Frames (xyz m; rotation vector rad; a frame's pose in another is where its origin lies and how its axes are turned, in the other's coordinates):
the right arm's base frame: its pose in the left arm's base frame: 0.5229 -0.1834 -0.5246 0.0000 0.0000 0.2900
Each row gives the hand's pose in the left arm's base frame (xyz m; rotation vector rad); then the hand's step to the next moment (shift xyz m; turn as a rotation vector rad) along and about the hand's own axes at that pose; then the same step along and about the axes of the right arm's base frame.
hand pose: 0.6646 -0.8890 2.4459 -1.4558 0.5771 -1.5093
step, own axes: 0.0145 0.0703 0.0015 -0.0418 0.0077 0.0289
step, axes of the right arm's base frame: 0.0103 -0.0491 -0.0513 0.0343 0.0311 -0.0224
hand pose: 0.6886 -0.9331 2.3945 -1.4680 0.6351 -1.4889
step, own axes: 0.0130 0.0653 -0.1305 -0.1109 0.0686 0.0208
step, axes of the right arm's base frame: -0.1230 -0.0375 -0.0702 0.0413 0.0611 -0.1095
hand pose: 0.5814 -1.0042 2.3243 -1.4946 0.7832 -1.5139
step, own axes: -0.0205 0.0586 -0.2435 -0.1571 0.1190 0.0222
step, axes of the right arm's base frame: -0.2352 0.0296 -0.0833 0.0514 0.0776 -0.1751
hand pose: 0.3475 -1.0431 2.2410 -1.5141 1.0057 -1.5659
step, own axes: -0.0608 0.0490 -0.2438 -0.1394 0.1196 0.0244
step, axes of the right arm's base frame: -0.2186 0.1127 -0.0712 0.0481 0.0616 -0.1680
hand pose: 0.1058 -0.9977 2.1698 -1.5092 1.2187 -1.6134
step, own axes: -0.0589 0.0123 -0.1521 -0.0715 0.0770 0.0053
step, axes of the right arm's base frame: -0.1115 0.1172 -0.0245 0.0143 0.0299 -0.0999
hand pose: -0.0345 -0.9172 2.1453 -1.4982 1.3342 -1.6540
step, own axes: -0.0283 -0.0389 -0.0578 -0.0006 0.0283 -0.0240
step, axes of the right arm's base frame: -0.0213 0.0658 0.0295 -0.0283 0.0059 -0.0233
